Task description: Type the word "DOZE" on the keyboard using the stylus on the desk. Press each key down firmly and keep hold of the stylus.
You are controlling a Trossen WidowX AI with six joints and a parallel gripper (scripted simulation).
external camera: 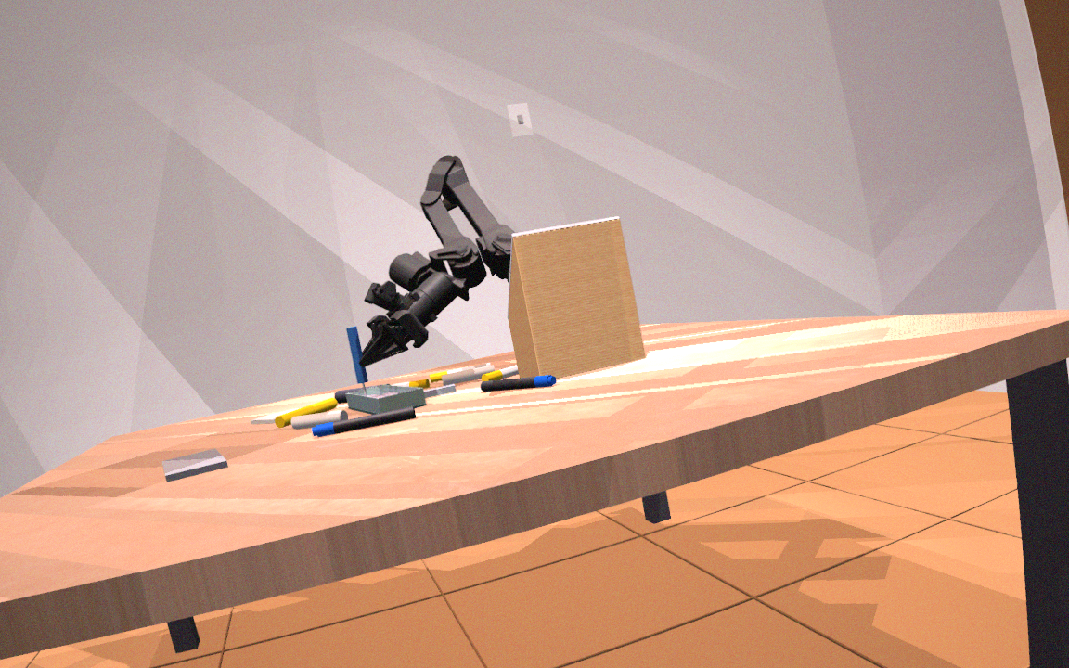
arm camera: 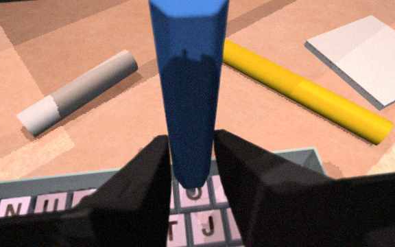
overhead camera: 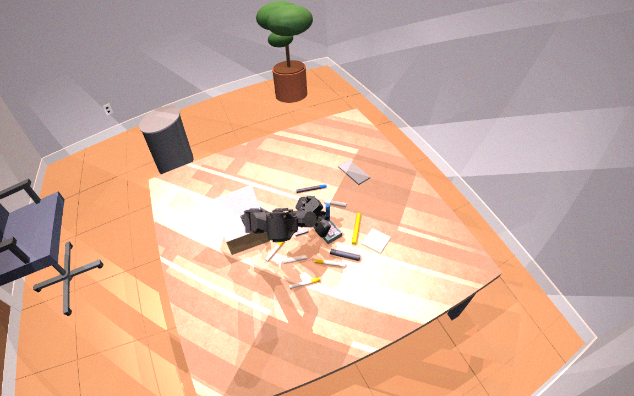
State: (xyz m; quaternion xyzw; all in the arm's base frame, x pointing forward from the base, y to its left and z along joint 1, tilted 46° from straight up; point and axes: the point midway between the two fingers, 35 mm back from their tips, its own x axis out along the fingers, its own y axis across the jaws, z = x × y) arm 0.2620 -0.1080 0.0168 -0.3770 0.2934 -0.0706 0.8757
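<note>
The yellow marker is 90 mm ahead of my gripper tip, 80 mm to the right of it and 60 mm below it. From my gripper tip the other things lie so: dark pen: 20 mm behind, 170 mm to the right, 60 mm below; blue stylus: 20 mm below; white note: 130 mm ahead, 170 mm to the right, 70 mm below.
</note>
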